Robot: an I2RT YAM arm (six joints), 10 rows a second.
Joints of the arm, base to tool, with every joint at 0 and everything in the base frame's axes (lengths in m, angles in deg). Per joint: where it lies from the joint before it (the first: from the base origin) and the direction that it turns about. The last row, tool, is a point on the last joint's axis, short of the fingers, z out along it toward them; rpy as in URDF.
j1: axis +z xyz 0 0 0.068
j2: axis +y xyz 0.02 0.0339 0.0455
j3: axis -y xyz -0.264 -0.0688 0
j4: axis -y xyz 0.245 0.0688 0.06
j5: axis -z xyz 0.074 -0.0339 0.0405
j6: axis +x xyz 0.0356 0 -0.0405
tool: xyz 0 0 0 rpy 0 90 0
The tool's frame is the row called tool.
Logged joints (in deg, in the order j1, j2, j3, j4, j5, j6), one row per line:
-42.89 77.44 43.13 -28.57 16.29 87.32
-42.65 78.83 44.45 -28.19 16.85 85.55
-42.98 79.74 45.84 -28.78 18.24 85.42
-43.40 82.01 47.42 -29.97 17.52 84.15
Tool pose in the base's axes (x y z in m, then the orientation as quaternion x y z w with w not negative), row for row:
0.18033 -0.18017 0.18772 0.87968 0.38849 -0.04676 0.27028
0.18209 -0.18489 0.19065 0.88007 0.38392 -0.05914 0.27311
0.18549 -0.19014 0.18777 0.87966 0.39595 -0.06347 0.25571
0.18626 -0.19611 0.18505 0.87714 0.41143 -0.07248 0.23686
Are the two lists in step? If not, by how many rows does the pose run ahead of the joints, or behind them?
The pose runs 1 row ahead of the joints: the pose in row i belongs to the joints in row i + 1.
